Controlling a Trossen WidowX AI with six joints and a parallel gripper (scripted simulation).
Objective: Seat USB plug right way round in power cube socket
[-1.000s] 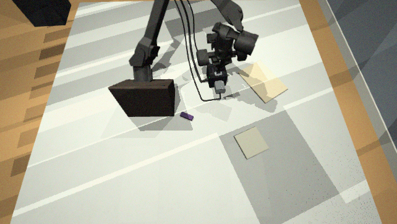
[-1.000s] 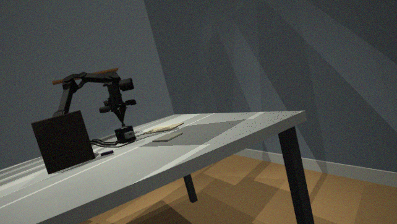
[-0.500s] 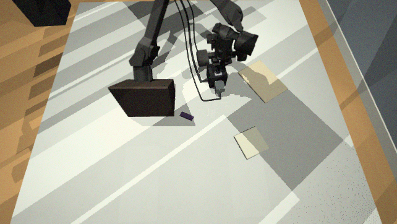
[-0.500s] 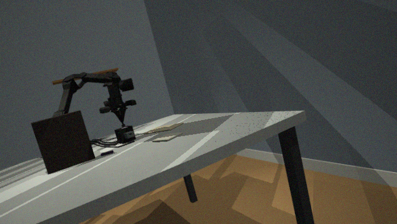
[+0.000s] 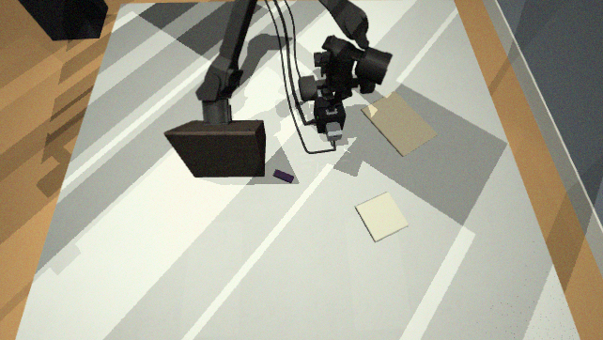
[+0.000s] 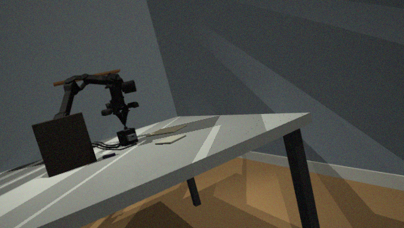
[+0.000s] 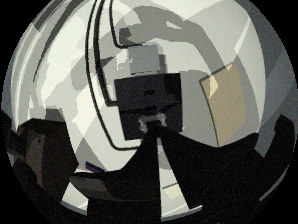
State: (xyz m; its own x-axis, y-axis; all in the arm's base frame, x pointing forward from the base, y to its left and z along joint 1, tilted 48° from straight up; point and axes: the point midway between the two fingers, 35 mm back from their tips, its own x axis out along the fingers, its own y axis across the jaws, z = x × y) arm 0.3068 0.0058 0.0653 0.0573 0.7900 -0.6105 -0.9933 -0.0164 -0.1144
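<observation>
Now: gripper tip 2 cm above the USB plug. From my gripper tip the other things lie so: small purple stick 16 cm to the right, 15 cm behind, 10 cm below.
</observation>
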